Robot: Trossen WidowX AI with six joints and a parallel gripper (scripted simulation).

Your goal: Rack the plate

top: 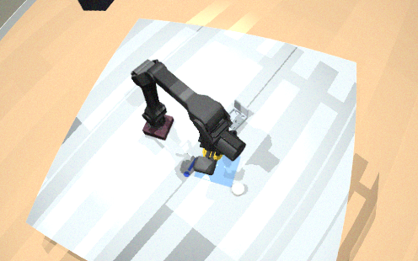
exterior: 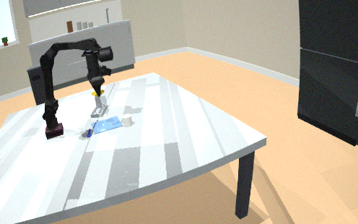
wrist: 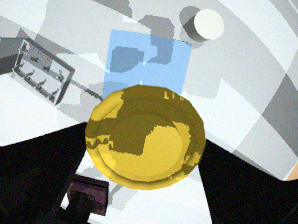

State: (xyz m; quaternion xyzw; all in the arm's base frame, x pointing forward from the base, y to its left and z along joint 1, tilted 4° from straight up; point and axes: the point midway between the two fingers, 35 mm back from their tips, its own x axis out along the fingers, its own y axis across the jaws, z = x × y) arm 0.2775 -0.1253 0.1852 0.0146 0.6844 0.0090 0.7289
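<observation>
The grey dish rack lies 20 cm to the left of my gripper tip, 15 cm below it and 1 cm ahead of it. Round my gripper tip: white cup (15 cm below, 11 cm ahead, 7 cm to the right); light blue cloth (17 cm below, 1 cm to the left, 1 cm ahead); yellow plate (1 cm above).
</observation>
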